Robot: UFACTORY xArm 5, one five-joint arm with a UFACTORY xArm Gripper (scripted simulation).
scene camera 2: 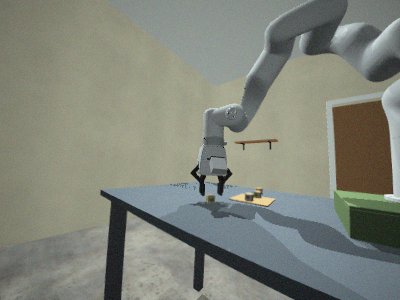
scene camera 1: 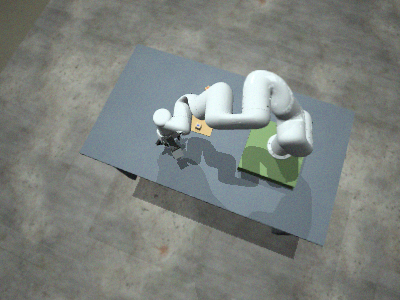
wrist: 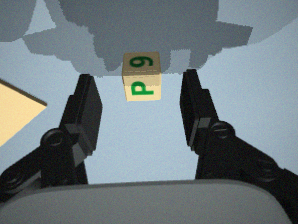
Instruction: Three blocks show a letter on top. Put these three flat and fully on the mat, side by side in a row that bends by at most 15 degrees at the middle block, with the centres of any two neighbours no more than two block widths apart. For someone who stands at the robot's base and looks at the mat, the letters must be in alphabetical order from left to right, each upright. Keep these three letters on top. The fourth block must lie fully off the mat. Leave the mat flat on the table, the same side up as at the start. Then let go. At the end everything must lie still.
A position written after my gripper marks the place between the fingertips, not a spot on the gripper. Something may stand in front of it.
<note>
In view: my gripper (scene camera 2: 211,195) and a block (wrist: 141,71).
My gripper is seen too in the wrist view (wrist: 139,88).
</note>
